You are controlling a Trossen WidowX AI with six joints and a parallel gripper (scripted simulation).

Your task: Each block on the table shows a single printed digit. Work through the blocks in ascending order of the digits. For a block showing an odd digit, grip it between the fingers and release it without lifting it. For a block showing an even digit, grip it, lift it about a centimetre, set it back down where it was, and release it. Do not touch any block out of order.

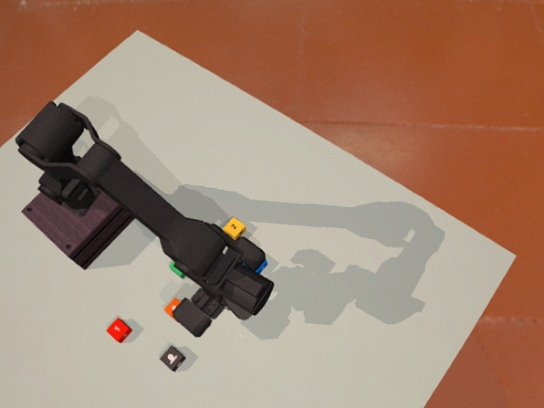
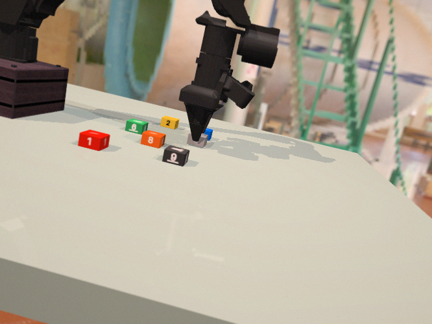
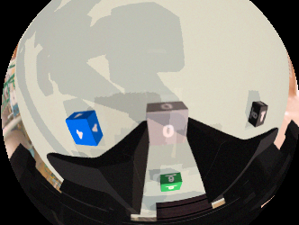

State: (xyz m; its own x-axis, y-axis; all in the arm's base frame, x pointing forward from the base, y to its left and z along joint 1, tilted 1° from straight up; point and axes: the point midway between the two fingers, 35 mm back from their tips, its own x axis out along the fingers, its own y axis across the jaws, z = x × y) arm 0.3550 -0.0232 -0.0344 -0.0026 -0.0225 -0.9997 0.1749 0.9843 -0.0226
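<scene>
Now: the red block 150 mm behind my gripper tip and 150 mm to the right of it. The rest, counted from my gripper tip: blue block: 10 mm ahead, 90 mm to the left; then grey block: right at my gripper tip; then orange block: 70 mm behind, 70 mm to the right.
</scene>
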